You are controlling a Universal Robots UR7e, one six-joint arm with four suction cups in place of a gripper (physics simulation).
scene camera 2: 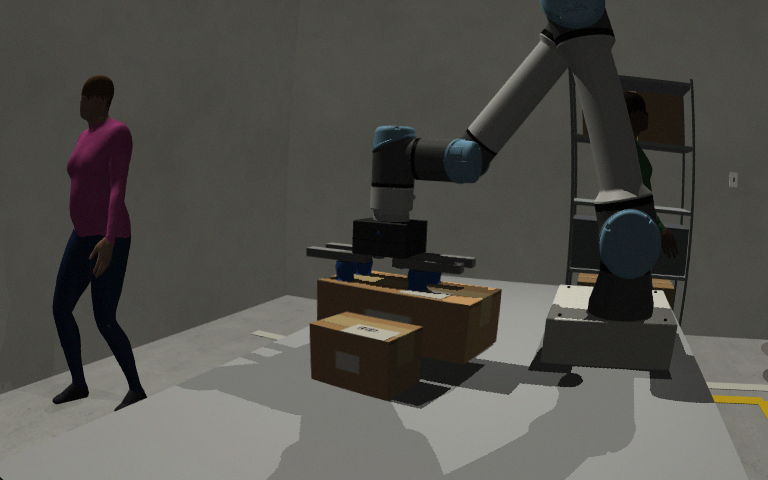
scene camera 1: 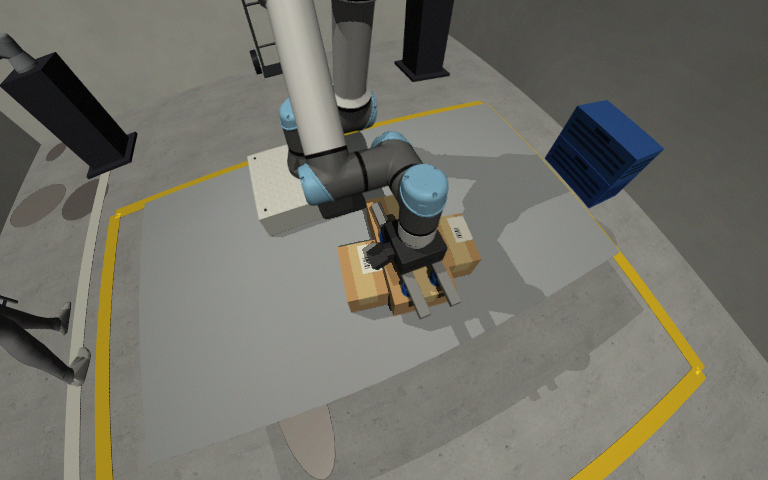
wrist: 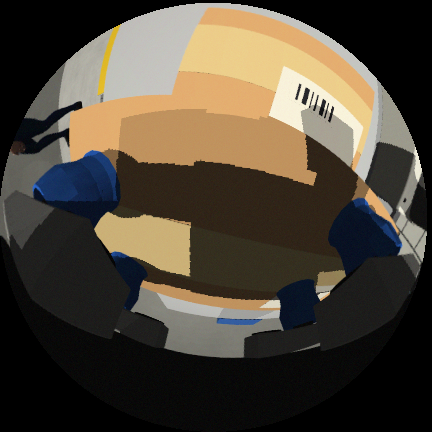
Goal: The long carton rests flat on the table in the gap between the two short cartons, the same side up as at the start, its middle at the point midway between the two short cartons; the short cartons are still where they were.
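Pixels of known places: hand, its tool point: (scene camera 2: 388, 287) (wrist: 223, 241); arm's base, origin of its link: (scene camera 2: 620, 310).
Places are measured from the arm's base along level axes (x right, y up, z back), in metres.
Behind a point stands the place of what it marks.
Observation:
The long carton (scene camera 1: 400, 305) @[y 0.034, x -0.063, z -0.544 m] (scene camera 2: 453, 325) @[y 0.012, x -0.239, z -0.298 m] (wrist: 225, 135) hangs level beneath my suction gripper (scene camera 1: 419, 260) @[y 0.037, x -0.132, z -0.454 m] (scene camera 2: 389, 271) @[y 0.037, x -0.132, z -0.454 m] (wrist: 215, 235) @[y 0.037, x -0.132, z -0.454 m], whose blue cups touch its top. In scene camera 2 its underside looks a little above the table, with shadow below it. It is between the left short carton (scene camera 1: 368, 283) @[y 0.006, x -0.020, z -0.457 m] (wrist: 220, 45) and the right short carton (scene camera 1: 461, 249) @[y 0.006, x -0.280, z -0.466 m] (scene camera 2: 373, 370) @[y -0.047, x -0.338, z -0.391 m]. Both short cartons have their labels up; the right one stands flat on the table. The left one is hidden in scene camera 2. The side gaps are narrow, and the wrist view hides their lower parts.
The grey table (scene camera 1: 226, 311) @[y -0.094, x 0.381, z -0.349 m] (scene camera 2: 198, 435) @[y -0.095, x -0.609, z -0.531 m] carries the arm's pale base block (scene camera 1: 269, 181) @[y 0.004, x 0.145, z -0.025 m] (scene camera 2: 611, 345) @[y -0.050, x -0.082, z -0.014 m]. Blue crates (scene camera 1: 617, 141) stand beyond its right edge. A person in a pink top (scene camera 2: 99, 169) stands beside the table. A shelf rack (scene camera 2: 651, 83) stands behind the arm.

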